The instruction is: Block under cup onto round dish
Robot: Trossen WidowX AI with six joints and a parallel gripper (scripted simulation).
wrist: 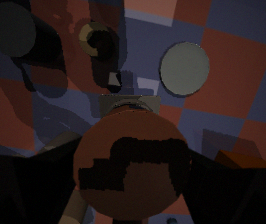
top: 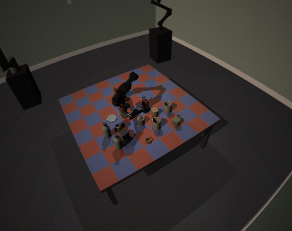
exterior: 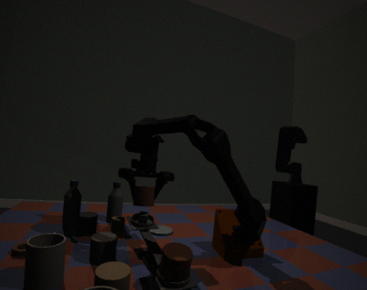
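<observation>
My gripper tip is 1 cm to the right of the pale block and 6 cm above it. Round my gripper tip: balance beam (3 cm behind, 13 cm to the left, 11 cm below); then round dish (9 cm behind, 10 cm to the right, 14 cm below).
</observation>
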